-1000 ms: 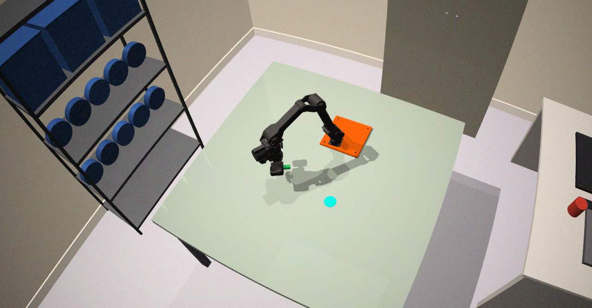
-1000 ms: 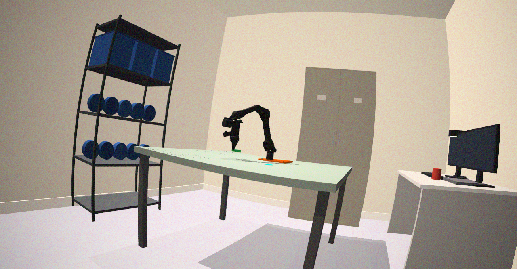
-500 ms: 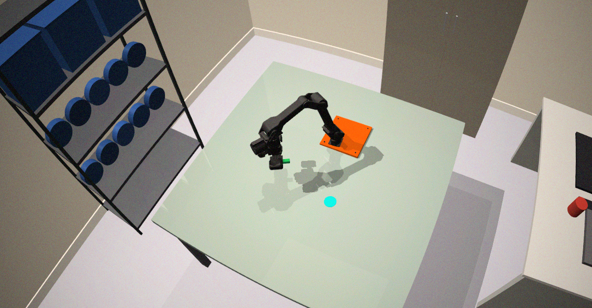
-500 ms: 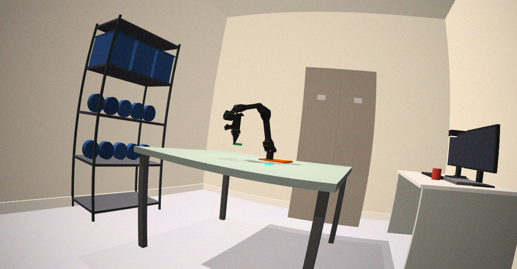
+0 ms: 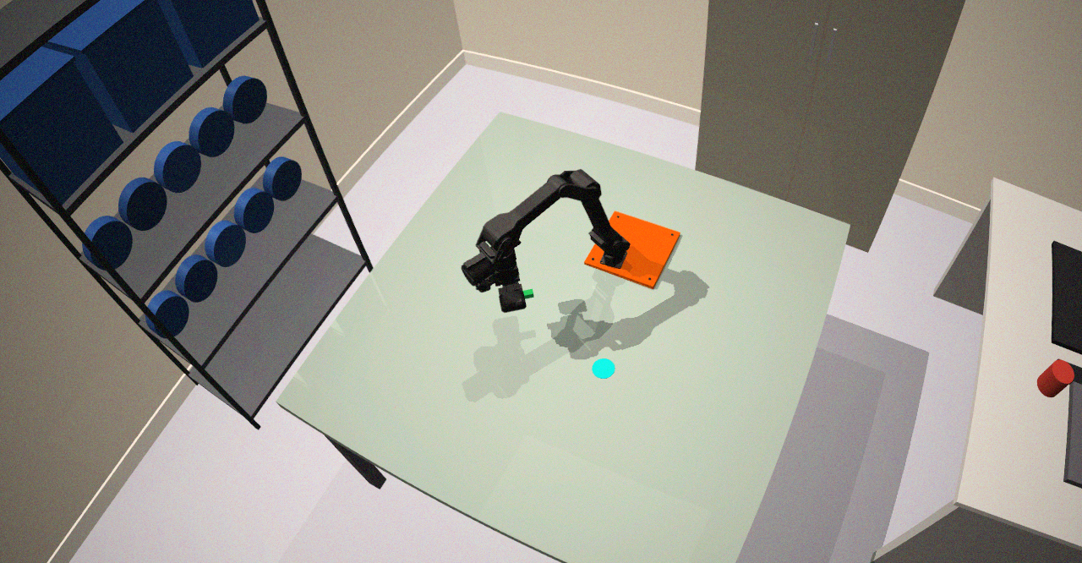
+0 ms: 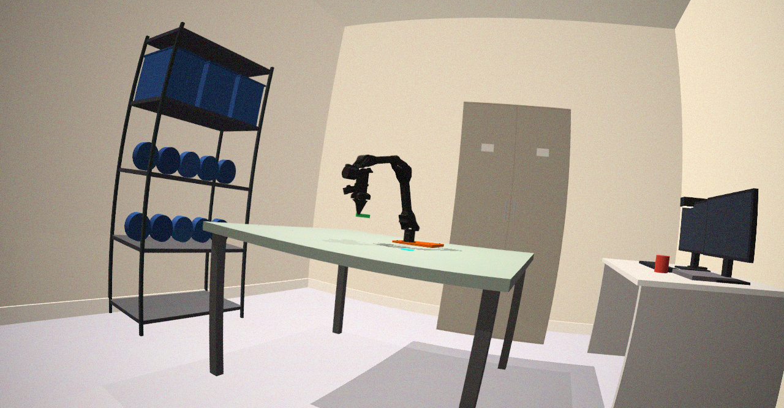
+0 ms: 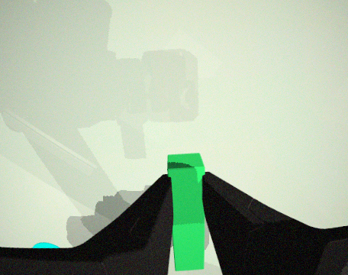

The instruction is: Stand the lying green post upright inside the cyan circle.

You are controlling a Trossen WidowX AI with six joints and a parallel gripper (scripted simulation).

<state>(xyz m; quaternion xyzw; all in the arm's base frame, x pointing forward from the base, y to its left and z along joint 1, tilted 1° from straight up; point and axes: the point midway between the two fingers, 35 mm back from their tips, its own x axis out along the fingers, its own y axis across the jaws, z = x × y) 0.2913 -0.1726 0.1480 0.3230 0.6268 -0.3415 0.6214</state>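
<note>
Right now the green post is 10 mm behind my gripper tip and 20 mm to the left of it. Also, from my gripper tip: cyan circle: 50 mm ahead, 270 mm to the left, 120 mm below.
</note>
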